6 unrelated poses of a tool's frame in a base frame.
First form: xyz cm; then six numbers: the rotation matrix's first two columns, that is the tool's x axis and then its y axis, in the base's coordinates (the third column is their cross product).
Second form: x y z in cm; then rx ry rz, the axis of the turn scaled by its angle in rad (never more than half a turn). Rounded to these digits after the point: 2 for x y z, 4 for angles.
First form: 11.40 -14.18 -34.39 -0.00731 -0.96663 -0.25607 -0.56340 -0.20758 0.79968
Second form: 11.40 -14.18 -34.39 1.8012 -1.5808 -1.1181
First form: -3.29 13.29 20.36 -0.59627 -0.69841 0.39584 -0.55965 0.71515 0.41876
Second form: -3.29 13.29 20.36 0.9561 -2.3778 -0.3397
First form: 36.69 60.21 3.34 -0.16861 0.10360 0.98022 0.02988 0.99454 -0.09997
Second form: 36.69 60.21 3.34 -0.0995 -1.7400 0.0653
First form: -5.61 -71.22 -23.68 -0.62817 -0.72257 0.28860 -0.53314 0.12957 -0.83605
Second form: -5.61 -71.22 -23.68 -1.2494 2.2131 -1.5074
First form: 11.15 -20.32 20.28 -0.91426 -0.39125 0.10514 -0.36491 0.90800 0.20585
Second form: 11.15 -20.32 20.28 0.5832 -2.9270 -0.2743
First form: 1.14 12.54 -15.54 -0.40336 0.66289 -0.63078 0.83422 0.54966 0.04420
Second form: 1.14 12.54 -15.54 1.2002 2.1868 -0.3721
